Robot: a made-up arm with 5 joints. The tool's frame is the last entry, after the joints. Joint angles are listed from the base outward. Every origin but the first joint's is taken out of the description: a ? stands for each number. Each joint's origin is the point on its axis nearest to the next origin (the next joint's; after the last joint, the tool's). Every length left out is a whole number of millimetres.
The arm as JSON. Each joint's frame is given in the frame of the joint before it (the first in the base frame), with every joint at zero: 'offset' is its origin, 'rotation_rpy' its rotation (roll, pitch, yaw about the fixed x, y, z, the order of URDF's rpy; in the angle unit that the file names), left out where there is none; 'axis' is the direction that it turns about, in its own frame. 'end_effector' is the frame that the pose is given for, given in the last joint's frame.
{
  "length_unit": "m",
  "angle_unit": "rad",
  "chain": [
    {
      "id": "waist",
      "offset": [
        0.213,
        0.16,
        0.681
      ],
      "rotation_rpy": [
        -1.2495,
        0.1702,
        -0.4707
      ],
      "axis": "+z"
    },
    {
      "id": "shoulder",
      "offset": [
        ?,
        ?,
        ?
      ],
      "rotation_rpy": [
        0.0,
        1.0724,
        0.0
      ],
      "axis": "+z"
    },
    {
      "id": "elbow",
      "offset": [
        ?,
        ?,
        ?
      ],
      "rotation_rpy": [
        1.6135,
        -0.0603,
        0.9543
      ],
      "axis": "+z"
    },
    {
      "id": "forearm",
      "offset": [
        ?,
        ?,
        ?
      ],
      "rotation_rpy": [
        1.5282,
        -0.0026,
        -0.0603
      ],
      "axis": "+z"
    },
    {
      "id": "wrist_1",
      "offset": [
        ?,
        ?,
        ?
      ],
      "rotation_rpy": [
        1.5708,
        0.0,
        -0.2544
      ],
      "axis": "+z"
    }
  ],
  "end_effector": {
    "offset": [
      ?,
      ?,
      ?
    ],
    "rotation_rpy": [
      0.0,
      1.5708,
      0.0
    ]
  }
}
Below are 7 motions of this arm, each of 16 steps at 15 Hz.
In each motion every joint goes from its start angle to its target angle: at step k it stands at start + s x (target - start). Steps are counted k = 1, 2, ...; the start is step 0. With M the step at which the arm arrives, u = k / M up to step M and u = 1 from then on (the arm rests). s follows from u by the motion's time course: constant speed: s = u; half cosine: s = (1 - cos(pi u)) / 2; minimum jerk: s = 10 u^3 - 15 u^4 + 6 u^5.
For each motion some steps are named. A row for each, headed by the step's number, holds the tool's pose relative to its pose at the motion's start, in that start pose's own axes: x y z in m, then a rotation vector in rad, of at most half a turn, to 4 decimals.
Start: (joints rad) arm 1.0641 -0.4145 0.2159 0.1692 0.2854
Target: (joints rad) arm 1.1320 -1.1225 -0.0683 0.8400 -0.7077
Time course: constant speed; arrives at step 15
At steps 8, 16:
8: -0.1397 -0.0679 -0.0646 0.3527 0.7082 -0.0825
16: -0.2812 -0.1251 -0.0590 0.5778 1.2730 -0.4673

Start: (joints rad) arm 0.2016 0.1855 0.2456 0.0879 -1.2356
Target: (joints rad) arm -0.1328 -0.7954 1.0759 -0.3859 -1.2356
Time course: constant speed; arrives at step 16
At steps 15, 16:
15: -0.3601 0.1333 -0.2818 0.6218 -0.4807 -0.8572
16: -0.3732 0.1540 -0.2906 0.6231 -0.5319 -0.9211

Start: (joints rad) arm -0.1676 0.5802 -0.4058 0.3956 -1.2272
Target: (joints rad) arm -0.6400 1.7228 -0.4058 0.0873 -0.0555
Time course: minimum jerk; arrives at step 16
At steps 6, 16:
6: 0.0476 0.0743 0.0001 -0.1959 -0.2400 0.2222
16: 0.0470 0.2315 0.0919 -0.6670 -1.1948 0.1572

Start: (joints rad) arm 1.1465 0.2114 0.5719 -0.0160 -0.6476
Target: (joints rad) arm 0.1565 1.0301 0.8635 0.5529 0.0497
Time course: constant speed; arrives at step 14
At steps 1, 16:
1: -0.0029 0.0205 -0.0324 0.0340 0.0354 -0.0085
16: -0.0294 0.4112 -0.1882 0.4588 0.3330 0.1347

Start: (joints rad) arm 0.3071 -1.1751 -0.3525 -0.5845 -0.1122
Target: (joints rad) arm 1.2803 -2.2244 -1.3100 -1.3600 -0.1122
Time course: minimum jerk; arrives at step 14
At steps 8, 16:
8: -0.1849 -0.1386 0.1848 -0.2840 0.0752 0.1933
16: -0.2639 -0.1264 0.2717 -0.1663 0.0411 0.2884

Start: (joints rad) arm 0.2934 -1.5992 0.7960 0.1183 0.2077
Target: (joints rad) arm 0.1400 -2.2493 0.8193 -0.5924 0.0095
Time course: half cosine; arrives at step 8
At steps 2, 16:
2: -0.0278 -0.0129 -0.0148 0.0088 -0.0067 -0.0653
16: -0.2106 -0.0728 -0.0325 -0.0961 -0.1003 -0.3837

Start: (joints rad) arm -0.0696 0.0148 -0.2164 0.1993 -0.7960
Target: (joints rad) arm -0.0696 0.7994 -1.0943 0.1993 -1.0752
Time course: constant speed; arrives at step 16
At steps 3, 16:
3: 0.0419 -0.0044 0.0742 -0.1142 -0.1259 0.0846
16: 0.0238 0.0769 0.4238 -0.5975 -0.7514 0.2750

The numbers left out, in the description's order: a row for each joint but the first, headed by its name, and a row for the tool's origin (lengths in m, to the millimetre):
shoulder: 0.069 -0.14 0.0
elbow: 0.138 -0.124 0.0
forearm: -0.258 0.062 0.0
wrist_1: -0.038 0.051 0.0
tool: 0.03 -0.01 0.0

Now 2 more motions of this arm.
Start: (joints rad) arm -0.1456 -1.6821 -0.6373 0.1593 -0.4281
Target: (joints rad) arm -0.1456 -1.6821 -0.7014 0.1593 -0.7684
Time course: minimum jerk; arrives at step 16
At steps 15, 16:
15: 0.0013 -0.0240 0.0075 0.2759 0.0011 0.0064
16: 0.0013 -0.0241 0.0075 0.2765 0.0011 0.0064

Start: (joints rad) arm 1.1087 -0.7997 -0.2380 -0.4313 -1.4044
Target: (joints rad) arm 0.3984 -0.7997 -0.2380 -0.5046 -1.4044
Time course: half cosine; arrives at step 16
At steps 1, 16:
1: -0.0002 -0.0003 -0.0030 0.0049 0.0045 -0.0003
16: -0.0960 0.0448 -0.2873 0.5247 0.4535 -0.0400

